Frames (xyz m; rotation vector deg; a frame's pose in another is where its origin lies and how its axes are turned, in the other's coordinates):
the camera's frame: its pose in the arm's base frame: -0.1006 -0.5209 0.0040 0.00 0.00 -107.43
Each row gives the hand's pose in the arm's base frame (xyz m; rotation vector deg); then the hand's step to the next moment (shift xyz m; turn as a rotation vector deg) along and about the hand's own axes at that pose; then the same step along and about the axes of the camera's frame.
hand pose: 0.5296 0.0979 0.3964 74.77 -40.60 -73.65
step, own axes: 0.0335 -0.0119 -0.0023 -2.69 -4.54 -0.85
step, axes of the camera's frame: 0.0250 0.0147 -0.0207 -3.20 -2.11 -3.73
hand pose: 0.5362 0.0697 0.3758 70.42 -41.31 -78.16
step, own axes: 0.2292 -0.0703 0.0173 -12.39 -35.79 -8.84
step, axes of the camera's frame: 0.1997 0.0579 -0.1206 -18.65 -11.11 -32.27
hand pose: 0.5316 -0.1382 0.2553 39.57 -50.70 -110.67
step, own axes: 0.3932 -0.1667 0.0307 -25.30 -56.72 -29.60
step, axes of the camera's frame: 0.3484 -0.1891 -0.1617 -33.95 -4.09 -59.70
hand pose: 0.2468 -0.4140 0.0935 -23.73 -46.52 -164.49
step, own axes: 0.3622 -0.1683 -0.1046 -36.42 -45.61 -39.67
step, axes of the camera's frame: 0.0544 -0.4046 -0.0615 -23.56 10.20 -65.74
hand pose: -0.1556 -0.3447 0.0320 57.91 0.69 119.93
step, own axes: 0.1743 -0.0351 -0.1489 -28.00 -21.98 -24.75
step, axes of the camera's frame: -0.1348 -0.1887 0.0014 -6.46 6.54 -42.37
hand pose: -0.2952 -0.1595 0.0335 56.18 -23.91 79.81
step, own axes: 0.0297 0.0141 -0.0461 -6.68 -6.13 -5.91
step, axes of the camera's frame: -0.0438 -0.0358 0.0012 -1.89 2.32 -10.40
